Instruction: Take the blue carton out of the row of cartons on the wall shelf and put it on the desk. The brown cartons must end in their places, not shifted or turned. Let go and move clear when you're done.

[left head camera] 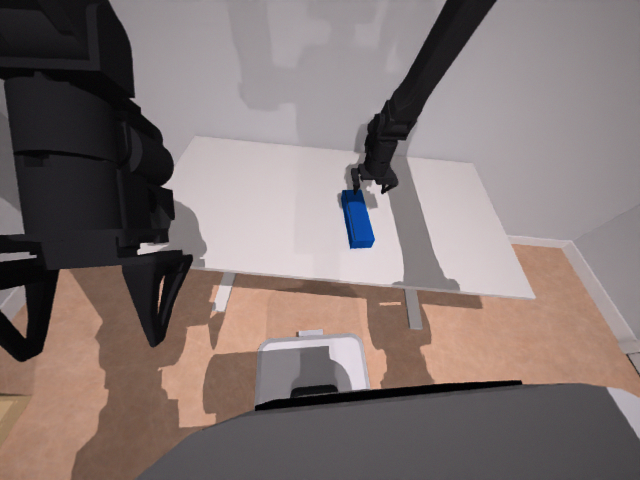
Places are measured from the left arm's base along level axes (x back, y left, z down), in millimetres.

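Pixels of known places: left gripper, fingertip midpoint: (96, 350); right gripper, fingertip midpoint: (368, 193).
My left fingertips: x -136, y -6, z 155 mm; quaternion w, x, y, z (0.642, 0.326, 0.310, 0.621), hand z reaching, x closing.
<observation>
Behind a point stands the place of what it marks.
The blue carton (360, 221) @(y -423, x -632, z 629 mm) lies flat on the white desk (248, 217) @(y 27, x -711, z 686 mm), a little right of the middle of the top, its long side running from the back toward the front edge. My right gripper (370, 190) @(y -420, x -638, z 482 mm) is open and empty at the carton's back end. Its left fingertip shows right at the carton's far end; whether it touches the carton I cannot tell. My left gripper (88, 350) @(y -6, x -136, z 155 mm) is open and empty, close to the camera at the left, in front of the desk. The brown cartons and the wall shelf do not show in this view.
A grey wall (320, 72) @(y -293, x -1216, z 345 mm) stands behind the desk. The desk legs (225, 291) (413, 310) stand on the brown floor (516, 351) @(y -1496, x -191, z 1406 mm). My own light base (273, 356) @(y -42, x -237, z 1147 mm) and grey body (413, 439) @(y -218, x -76, z 40 mm) fill the bottom. A pale wooden piece (10, 410) @(y 1184, x -121, z 1342 mm) shows at the lower left edge.
</observation>
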